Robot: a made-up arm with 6 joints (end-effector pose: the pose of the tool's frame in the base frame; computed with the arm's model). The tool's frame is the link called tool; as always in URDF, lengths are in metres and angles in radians.
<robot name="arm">
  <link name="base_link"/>
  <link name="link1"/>
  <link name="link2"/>
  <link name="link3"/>
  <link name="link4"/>
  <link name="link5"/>
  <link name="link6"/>
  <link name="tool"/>
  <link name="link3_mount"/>
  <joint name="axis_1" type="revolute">
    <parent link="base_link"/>
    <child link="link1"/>
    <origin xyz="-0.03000 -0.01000 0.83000"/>
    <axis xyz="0 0 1"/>
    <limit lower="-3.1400" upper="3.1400"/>
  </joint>
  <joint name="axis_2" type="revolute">
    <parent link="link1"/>
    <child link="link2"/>
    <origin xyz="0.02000 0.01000 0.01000"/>
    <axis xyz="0 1 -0.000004"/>
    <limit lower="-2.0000" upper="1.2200"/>
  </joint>
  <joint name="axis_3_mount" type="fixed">
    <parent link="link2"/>
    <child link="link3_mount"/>
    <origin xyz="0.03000 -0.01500 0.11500"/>
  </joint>
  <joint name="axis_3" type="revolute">
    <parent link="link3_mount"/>
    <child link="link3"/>
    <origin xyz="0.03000 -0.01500 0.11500"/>
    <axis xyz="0 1 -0.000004"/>
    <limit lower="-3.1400" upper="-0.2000"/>
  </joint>
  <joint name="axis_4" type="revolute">
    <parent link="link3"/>
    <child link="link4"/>
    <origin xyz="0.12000 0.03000 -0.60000"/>
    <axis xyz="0 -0.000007 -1"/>
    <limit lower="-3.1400" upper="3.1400"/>
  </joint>
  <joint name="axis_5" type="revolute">
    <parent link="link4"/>
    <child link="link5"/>
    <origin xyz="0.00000 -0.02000 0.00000"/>
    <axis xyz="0 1 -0.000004"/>
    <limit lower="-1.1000" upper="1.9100"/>
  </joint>
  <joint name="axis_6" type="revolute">
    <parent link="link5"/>
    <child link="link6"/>
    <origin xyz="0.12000 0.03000 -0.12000"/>
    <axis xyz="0 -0.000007 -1"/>
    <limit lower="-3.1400" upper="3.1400"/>
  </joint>
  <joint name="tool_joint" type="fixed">
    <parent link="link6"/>
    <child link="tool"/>
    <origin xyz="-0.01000 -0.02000 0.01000" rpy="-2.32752 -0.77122 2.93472"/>
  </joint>
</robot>
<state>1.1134 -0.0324 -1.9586 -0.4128 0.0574 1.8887</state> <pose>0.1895 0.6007 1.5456 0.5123 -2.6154 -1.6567</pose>
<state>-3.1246 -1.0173 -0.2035 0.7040 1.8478 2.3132</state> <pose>-0.5327 -0.1404 0.8134 0.4351 -1.7418 2.3051</pose>
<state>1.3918 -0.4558 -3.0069 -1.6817 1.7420 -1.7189</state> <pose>0.0224 -0.4053 1.7150 -0.2353 1.4935 -2.1801</pose>
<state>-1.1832 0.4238 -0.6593 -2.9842 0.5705 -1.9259</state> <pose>0.1347 -0.3817 0.2907 -2.6630 -1.2906 -0.6732</pose>
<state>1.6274 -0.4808 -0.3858 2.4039 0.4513 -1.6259</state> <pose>-0.0197 0.5784 0.6272 1.7578 -2.4732 -0.3107</pose>
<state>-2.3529 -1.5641 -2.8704 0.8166 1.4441 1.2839</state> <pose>0.6759 0.5728 1.0351 1.3129 1.2222 -1.0865</pose>
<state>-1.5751 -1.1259 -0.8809 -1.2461 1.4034 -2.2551</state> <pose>-0.0978 -0.5019 1.3848 0.8653 -0.8506 0.6718</pose>
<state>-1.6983 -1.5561 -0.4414 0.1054 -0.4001 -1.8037</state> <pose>-0.0661 -0.2653 1.4375 -0.7974 0.1000 2.3747</pose>
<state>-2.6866 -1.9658 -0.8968 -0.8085 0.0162 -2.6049</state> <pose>0.2135 -0.0293 1.5463 0.7016 0.6017 0.1673</pose>
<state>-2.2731 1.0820 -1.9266 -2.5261 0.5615 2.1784</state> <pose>-0.5833 -0.6722 0.4524 -2.0309 -0.4613 1.0195</pose>
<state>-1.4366 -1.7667 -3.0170 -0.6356 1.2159 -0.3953</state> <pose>-0.1947 0.9356 0.7235 1.5380 -0.7843 -1.2619</pose>
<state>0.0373 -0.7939 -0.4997 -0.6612 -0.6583 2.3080</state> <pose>0.5191 0.1406 1.0902 0.4258 2.4912 1.5963</pose>
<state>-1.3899 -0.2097 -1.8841 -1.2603 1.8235 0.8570</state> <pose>-0.0388 -0.5925 1.4765 -2.2737 0.0580 0.5375</pose>
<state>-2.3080 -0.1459 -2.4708 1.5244 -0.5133 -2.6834</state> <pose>-0.3048 -0.0705 1.6958 -1.4377 0.7788 1.7096</pose>
